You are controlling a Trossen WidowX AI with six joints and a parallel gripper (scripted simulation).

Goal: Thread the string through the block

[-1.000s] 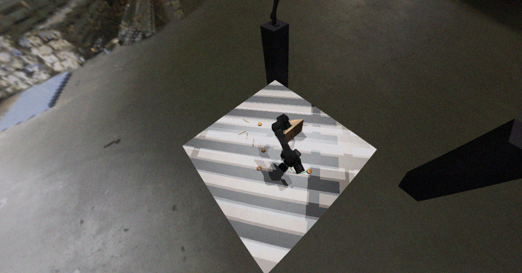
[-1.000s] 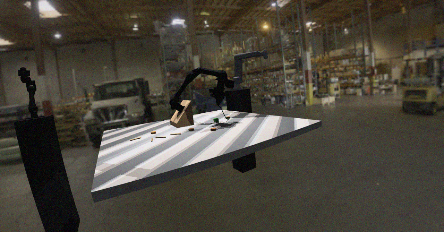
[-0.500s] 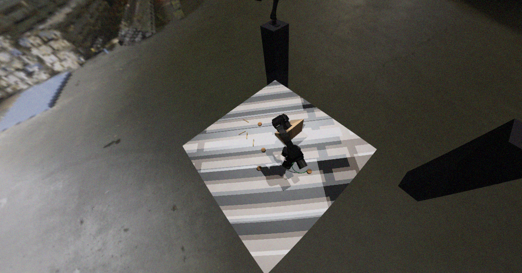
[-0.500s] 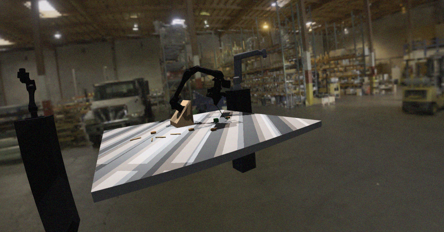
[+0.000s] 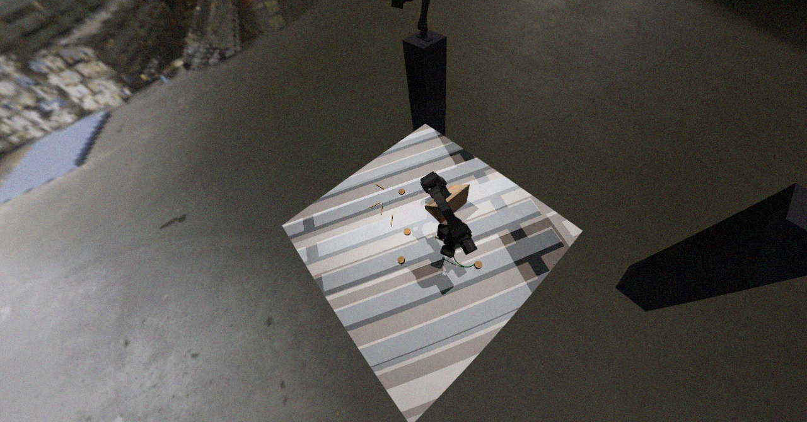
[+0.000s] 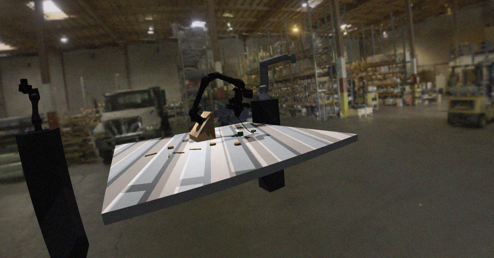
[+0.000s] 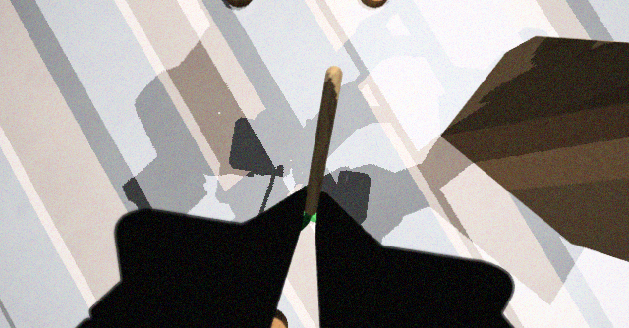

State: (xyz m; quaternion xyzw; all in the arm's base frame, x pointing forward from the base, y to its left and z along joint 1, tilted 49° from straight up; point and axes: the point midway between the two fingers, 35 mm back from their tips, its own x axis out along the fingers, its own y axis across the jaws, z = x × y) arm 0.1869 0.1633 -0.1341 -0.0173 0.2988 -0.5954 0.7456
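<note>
The green cube is 2 cm behind my gripper tip, 2 cm to the left of it and 12 cm below it. Round my gripper tip: thin wooden stick (1 cm ahead, 1 cm to the right, 1 cm above); then round wooden button (7 cm behind, 17 cm to the left, 13 cm below).
</note>
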